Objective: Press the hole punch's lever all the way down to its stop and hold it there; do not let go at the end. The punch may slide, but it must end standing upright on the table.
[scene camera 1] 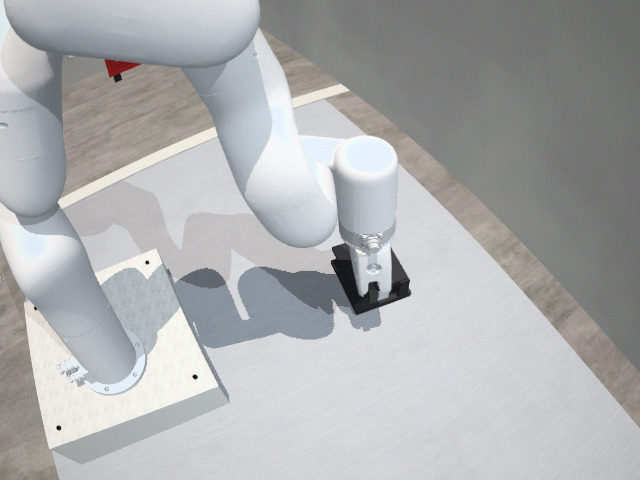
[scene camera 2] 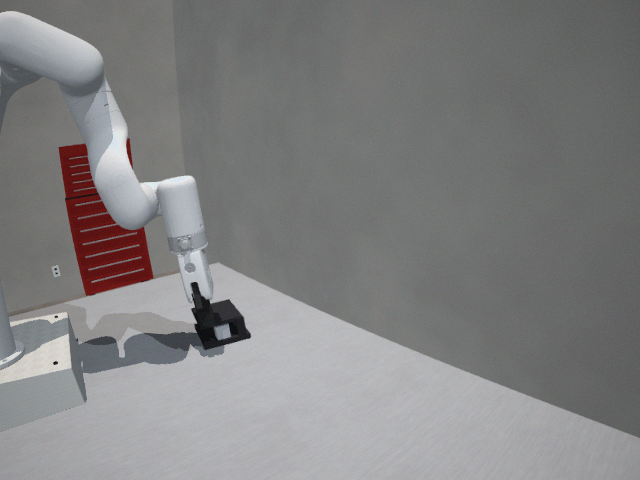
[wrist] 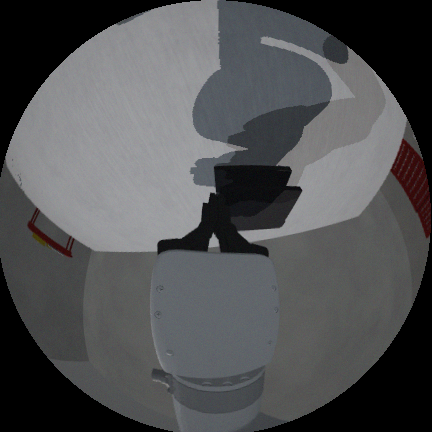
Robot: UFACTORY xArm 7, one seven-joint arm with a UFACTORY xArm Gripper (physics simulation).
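Places are measured from the arm's base along level axes (x ahead, y left, z up), in centimetres.
Pixels of known places: gripper, between the fingertips: [scene camera 1: 367, 295] [scene camera 2: 208, 326] [wrist: 214, 201]; arm's base, origin of its link: [scene camera 1: 112, 361].
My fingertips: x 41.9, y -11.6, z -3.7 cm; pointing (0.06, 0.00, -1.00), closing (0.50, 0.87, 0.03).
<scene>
Ahead of a thing's pixels: the offset from my fingertips to its top centre. "spot": to the spot under its first point. Level surfaces: height alone.
The black hole punch stands upright on the table. Its base @(spot: dy +0.8, dx -0.6, dz -4.2 cm) [scene camera 1: 360, 308] [scene camera 2: 210, 344] [wrist: 255, 173] lies flat, and its lever @(dy +5.0, dx +4.6, dz +0.2 cm) [scene camera 1: 399, 267] [scene camera 2: 227, 310] [wrist: 265, 212] is a flat plate above it. A dark gap shows between lever and base at one end in scene camera 1. A light grey block [scene camera 2: 222, 331] shows inside the punch in scene camera 2. My gripper [scene camera 1: 373, 292] [scene camera 2: 206, 315] [wrist: 214, 201] is shut and empty, pointing down, with its fingertips at the lever's edge. The exact contact is hidden by the dark fingers, and I cannot tell whether the lever is at its stop.
The arm's pale base block [scene camera 1: 170, 397] [scene camera 2: 43, 395] stands on the table @(dz -5.4 cm) [scene camera 1: 387, 403] [scene camera 2: 310, 413] to the left of the punch. A grey wall [scene camera 1: 516, 129] [scene camera 2: 413, 180] rises beyond the table edge. A red cabinet [scene camera 2: 111, 253] stands in the background.
</scene>
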